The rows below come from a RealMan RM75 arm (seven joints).
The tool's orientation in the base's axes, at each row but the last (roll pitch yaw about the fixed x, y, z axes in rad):
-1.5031 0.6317 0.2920
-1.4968 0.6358 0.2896
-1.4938 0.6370 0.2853
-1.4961 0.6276 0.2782
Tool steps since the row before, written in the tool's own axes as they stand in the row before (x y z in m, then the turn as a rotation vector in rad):
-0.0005 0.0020 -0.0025 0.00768 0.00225 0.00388
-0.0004 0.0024 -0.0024 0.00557 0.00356 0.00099
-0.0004 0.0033 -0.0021 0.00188 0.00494 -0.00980
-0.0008 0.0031 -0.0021 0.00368 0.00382 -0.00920
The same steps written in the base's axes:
-0.0009 -0.0027 -0.0015 0.00366 0.00530 -0.00614
-0.0011 -0.0027 -0.0018 0.00196 0.00189 -0.00611
-0.0018 -0.0024 -0.0025 0.00085 -0.00954 -0.00568
-0.0019 -0.0025 -0.0022 0.00277 -0.00845 -0.00580

